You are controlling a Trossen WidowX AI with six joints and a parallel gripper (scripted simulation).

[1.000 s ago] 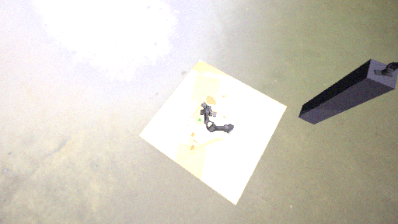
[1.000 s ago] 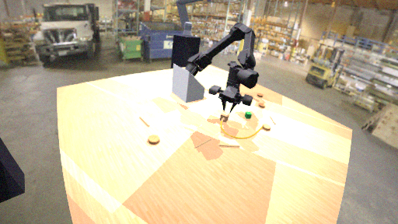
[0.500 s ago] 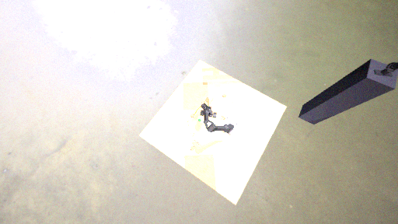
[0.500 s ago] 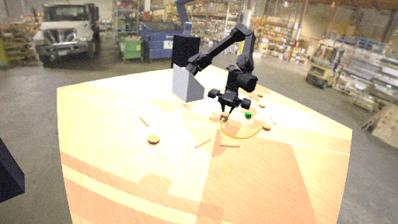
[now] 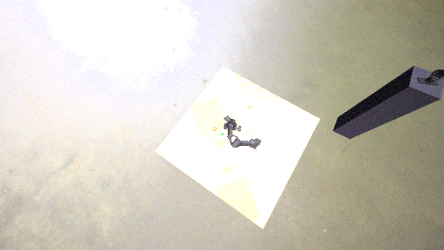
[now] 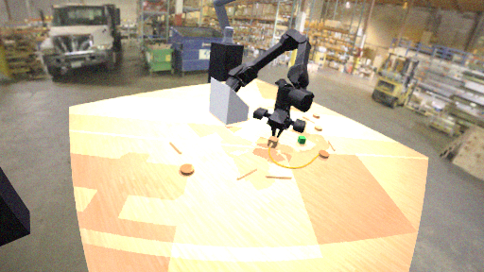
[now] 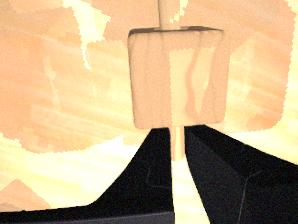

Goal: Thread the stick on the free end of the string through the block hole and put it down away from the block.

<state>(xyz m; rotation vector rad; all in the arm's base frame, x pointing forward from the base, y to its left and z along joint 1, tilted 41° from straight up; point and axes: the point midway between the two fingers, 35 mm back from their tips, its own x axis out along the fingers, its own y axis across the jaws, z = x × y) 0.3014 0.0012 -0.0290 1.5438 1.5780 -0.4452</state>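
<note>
The wooden block is 10 mm ahead of my gripper tip and 20 mm to the right of it. The rest, counted from my gripper tip: green object: 60 mm ahead, 90 mm to the left; thin wooden stick: 10 mm ahead, 40 mm to the right; round wooden button: 170 mm ahead, 90 mm to the left.
</note>
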